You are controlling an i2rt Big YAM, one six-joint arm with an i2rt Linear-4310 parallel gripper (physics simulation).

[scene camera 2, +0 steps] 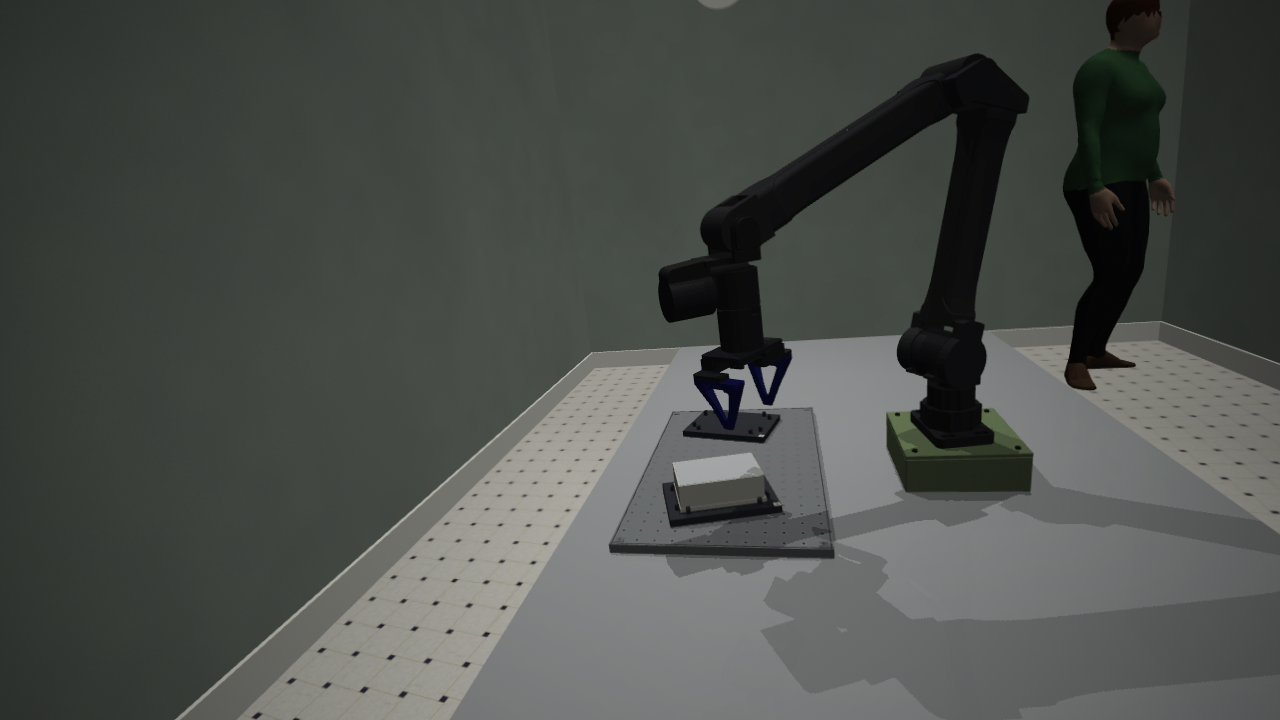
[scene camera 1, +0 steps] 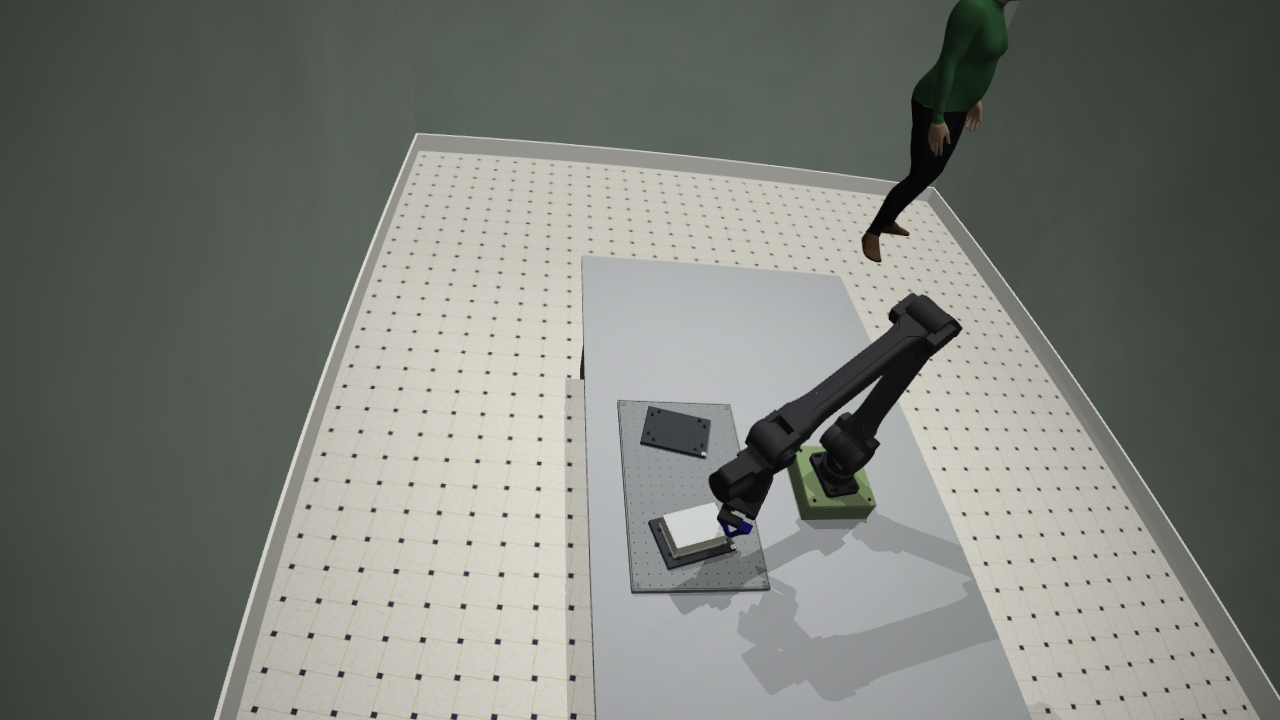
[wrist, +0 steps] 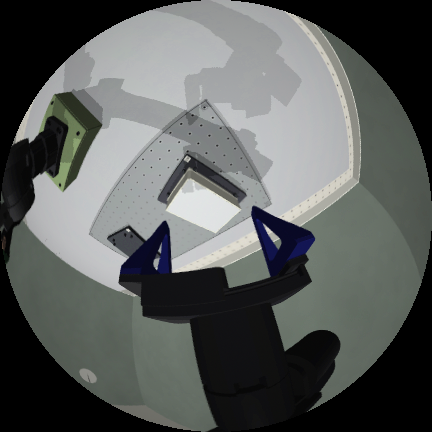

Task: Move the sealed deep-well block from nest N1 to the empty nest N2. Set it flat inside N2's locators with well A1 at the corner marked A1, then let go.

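Where they show: gripper, between the fingertips: [scene camera 2: 749, 416] [scene camera 1: 737, 517] [wrist: 209, 216]; arm's base, origin of its link: [scene camera 2: 949, 430] [scene camera 1: 832, 475] [wrist: 52, 145].
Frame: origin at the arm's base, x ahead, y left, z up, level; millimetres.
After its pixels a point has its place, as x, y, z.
Note:
The sealed deep-well block [scene camera 1: 695, 526] @(380, 82, 4) [scene camera 2: 718, 479] @(375, 115, 4) [wrist: 202, 202] @(362, 89, 4), pale with a white top, sits flat in the dark nest N1 [scene camera 1: 658, 537] @(453, 74, -38) [scene camera 2: 716, 515] @(383, 140, -40) [wrist: 175, 177] @(303, 79, -38). The dark empty nest N2 [scene camera 1: 675, 431] @(335, -209, -38) [scene camera 2: 711, 425] @(372, -206, -38) [wrist: 126, 241] @(299, -191, -38) lies farther back on the same plate, turned differently, with small pegs and one white-marked corner. My gripper [scene camera 2: 750, 414] @(326, 129, 102) [wrist: 209, 216] @(326, 129, 102) is open and empty, pointing down above the plate and higher than the block. In the wrist view the block shows beyond and between the fingertips. The scene camera 1 view partly hides the fingers. Lettering on the nests is too small to read.
The perforated grey plate [scene camera 1: 644, 488] @(449, -63, -50) [scene camera 2: 640, 532] @(492, 155, -50) [wrist: 142, 175] @(246, 34, -50) bears both nests. The green arm base [scene camera 1: 836, 510] @(20, 84, -22) [scene camera 2: 966, 474] @(11, 86, -34) [wrist: 75, 155] @(83, 7, -13) stands to its right in the scene views. A person [scene camera 1: 962, 62] [scene camera 2: 1118, 125] in a green top stands beyond the table [scene camera 1: 698, 313] @(126, -669, -63) [scene camera 2: 680, 644] @(437, 367, -63).

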